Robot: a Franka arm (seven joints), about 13 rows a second.
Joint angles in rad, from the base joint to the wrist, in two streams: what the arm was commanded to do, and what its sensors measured. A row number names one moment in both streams.
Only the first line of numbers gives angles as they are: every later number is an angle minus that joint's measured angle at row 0.
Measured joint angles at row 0:
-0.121, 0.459, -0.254, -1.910, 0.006, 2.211, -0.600
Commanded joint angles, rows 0 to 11:
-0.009, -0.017, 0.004, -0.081, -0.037, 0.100, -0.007
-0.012, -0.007, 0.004, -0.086, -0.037, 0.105, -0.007
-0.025, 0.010, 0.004, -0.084, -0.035, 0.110, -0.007
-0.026, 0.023, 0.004, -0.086, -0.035, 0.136, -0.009
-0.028, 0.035, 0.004, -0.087, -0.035, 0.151, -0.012
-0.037, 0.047, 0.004, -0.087, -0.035, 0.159, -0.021
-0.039, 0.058, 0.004, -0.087, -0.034, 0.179, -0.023
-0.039, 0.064, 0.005, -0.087, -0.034, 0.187, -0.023
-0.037, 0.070, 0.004, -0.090, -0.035, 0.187, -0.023
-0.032, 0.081, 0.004, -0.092, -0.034, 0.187, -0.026
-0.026, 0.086, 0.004, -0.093, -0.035, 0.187, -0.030
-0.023, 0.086, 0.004, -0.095, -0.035, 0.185, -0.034
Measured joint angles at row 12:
-0.026, 0.086, 0.001, -0.085, 0.000, 0.172, -0.032
